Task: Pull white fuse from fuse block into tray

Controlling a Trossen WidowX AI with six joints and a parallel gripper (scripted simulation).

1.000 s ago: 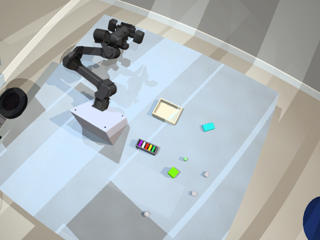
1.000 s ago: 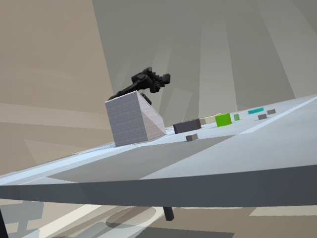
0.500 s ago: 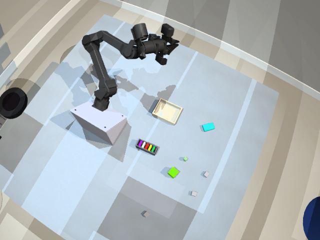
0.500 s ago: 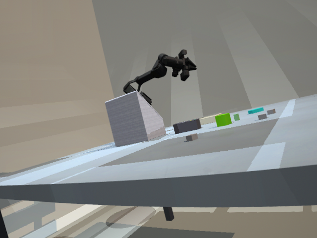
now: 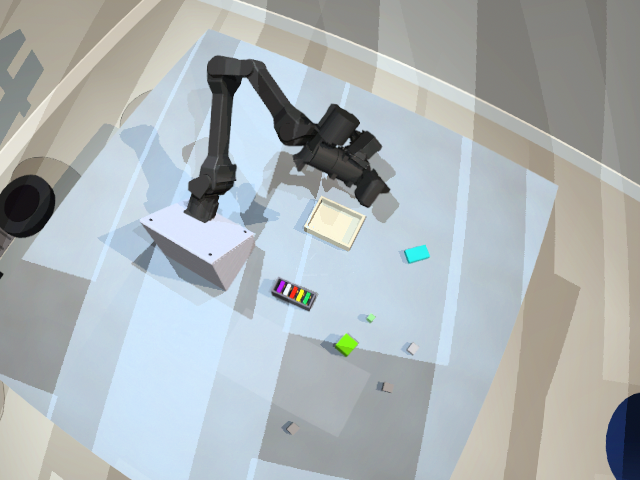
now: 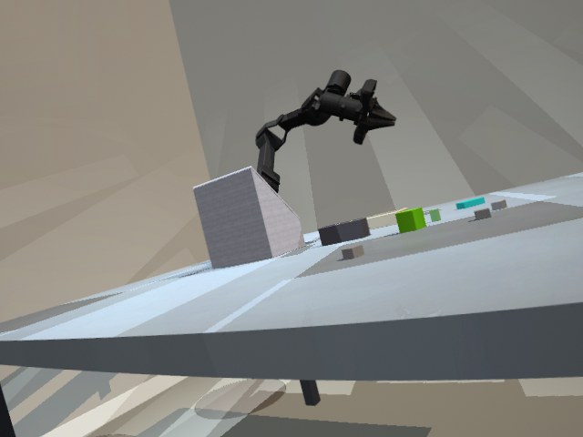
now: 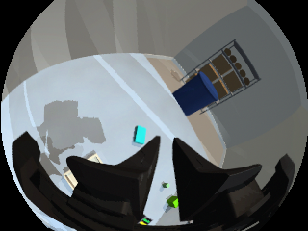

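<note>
Now: the white fuse 24 cm to the right of my gripper tip, 23 cm below it and 13 cm behind it. The rest, counted from my gripper tip: green fuse: 24 cm to the right, 23 cm below, 8 cm behind; then teal block: 25 cm below, 13 cm ahead; then tan tray: 26 cm below, 10 cm behind, 2 cm to the right.
</note>
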